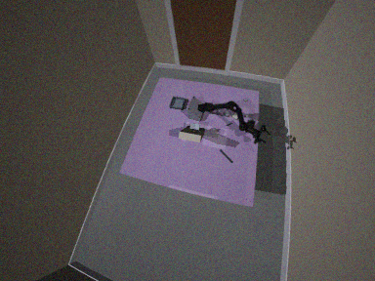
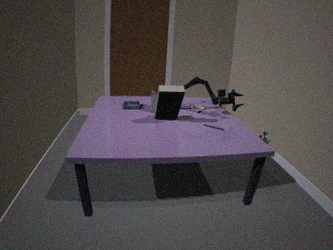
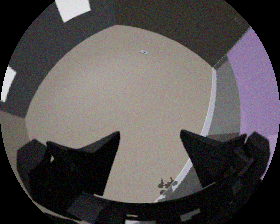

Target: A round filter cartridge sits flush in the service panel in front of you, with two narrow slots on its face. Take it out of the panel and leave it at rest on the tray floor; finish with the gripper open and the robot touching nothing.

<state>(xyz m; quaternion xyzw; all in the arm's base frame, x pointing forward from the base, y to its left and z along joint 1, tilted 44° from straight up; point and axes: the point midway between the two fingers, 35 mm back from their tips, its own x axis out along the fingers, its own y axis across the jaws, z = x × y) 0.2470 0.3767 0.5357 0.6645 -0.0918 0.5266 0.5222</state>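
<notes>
The round filter cartridge is 9 cm ahead of my gripper tip, 68 cm to the right of it and 4 cm above it. The rest, counted from my gripper tip: dark tray: 35 cm behind, 95 cm to the right, 17 cm below; then service panel: 4 cm ahead, 68 cm to the right, 4 cm below.
</notes>
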